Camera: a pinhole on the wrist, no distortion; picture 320 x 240 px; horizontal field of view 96.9 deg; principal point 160.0 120.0 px. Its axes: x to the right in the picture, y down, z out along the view. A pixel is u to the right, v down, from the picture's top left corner.
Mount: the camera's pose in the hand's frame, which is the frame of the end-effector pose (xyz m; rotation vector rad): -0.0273 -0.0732 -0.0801 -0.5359 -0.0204 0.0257
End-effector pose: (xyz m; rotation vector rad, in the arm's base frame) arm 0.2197 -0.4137 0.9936 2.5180 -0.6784 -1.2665
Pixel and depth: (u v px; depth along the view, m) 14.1 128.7 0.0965
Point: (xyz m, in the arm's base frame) 0.1607 -0.3296 1.0748
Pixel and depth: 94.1 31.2 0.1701
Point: 0.0913 -0.2903 0.9648
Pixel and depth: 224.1 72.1 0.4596
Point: -0.0211 -0.5325 0.6531
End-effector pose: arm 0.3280 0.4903 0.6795 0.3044 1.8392 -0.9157
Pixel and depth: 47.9 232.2 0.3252
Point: 0.6839 0.7100 0.7876
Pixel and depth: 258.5 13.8 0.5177
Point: 0.4894 -0.0637 0.3438
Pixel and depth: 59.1 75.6 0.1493
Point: 0.4145 0.4391 0.8026
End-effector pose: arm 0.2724 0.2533 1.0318 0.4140 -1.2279 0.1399
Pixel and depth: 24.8 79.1 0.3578
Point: -0.1019 0.2017 0.7587
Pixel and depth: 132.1 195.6 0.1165
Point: 0.2519 0.2999 0.9867
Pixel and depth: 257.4 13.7 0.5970
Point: -0.1441 -0.1737 1.5316
